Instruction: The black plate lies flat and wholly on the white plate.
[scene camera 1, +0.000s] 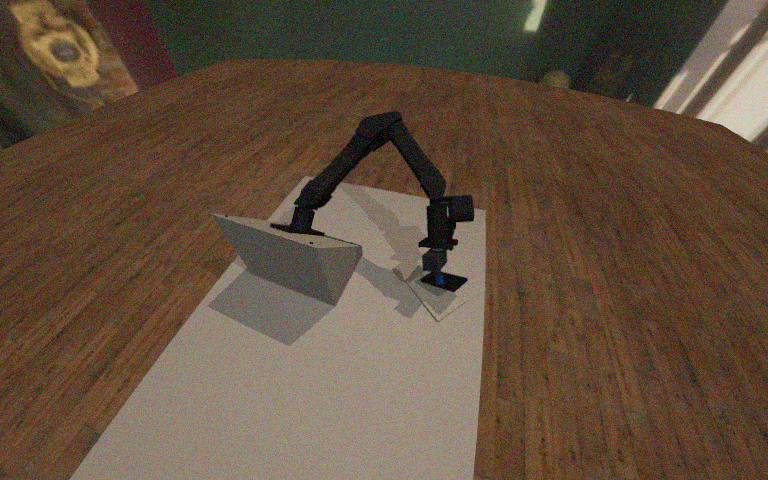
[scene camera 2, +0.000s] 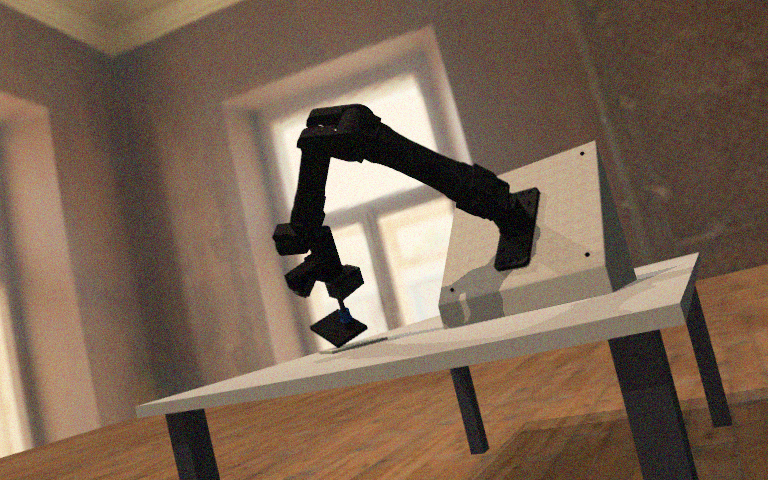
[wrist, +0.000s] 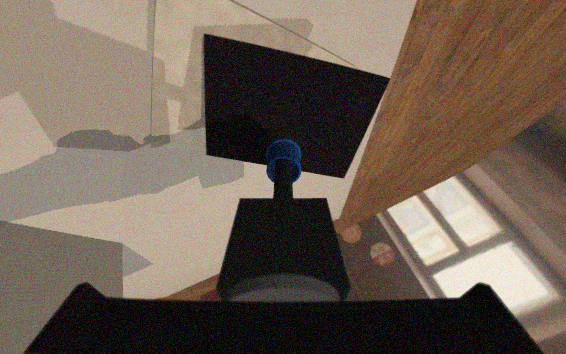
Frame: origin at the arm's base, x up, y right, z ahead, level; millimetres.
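Where they show: end effector, tool point: (scene camera 1: 439, 285) (scene camera 2: 347, 323) (wrist: 283, 147); arm's base, origin of the base link: (scene camera 1: 299, 231) (scene camera 2: 518, 229).
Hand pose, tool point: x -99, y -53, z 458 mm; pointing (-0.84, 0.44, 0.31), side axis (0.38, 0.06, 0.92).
Note:
Things, the pixels of their centre, and the offset from my tool point. Level surfaces: height alone.
- black plate, body centre: (wrist: 288, 118) (scene camera 2: 338, 327) (scene camera 1: 443, 280) dz +8, dx -5, dy -27 mm
- white plate, body centre: (wrist: 258, 102) (scene camera 2: 351, 345) (scene camera 1: 435, 290) dz -4, dx -53, dy -10 mm
- white table, its level: dx -57 mm
The black plate (scene camera 1: 454, 281) (scene camera 2: 333, 330) (wrist: 295, 100) is a thin dark square hanging from my suction cup (scene camera 1: 439, 278) (scene camera 2: 345, 315) (wrist: 283, 156), which is blue and attached near one edge of its upper face. The black plate is in the air, tilted relative to the table in the scene camera 2 view, with a gap below it. The white plate (scene camera 1: 439, 313) (scene camera 2: 333, 351) (wrist: 172, 47) lies flat on the white table beneath and partly beside it, with shadows on it. The black plate hides part of the white plate in the scene camera 1 and wrist views.
The arm is mounted on a large pale wedge-shaped block (scene camera 1: 277, 263) (scene camera 2: 555, 226) (wrist: 55, 265), which stands on the white table (scene camera 1: 339, 396) (scene camera 2: 243, 387) to one side of the plates. The table's long edge runs close to the white plate, with wooden floor (scene camera 1: 594, 339) (wrist: 465, 75) beyond it.

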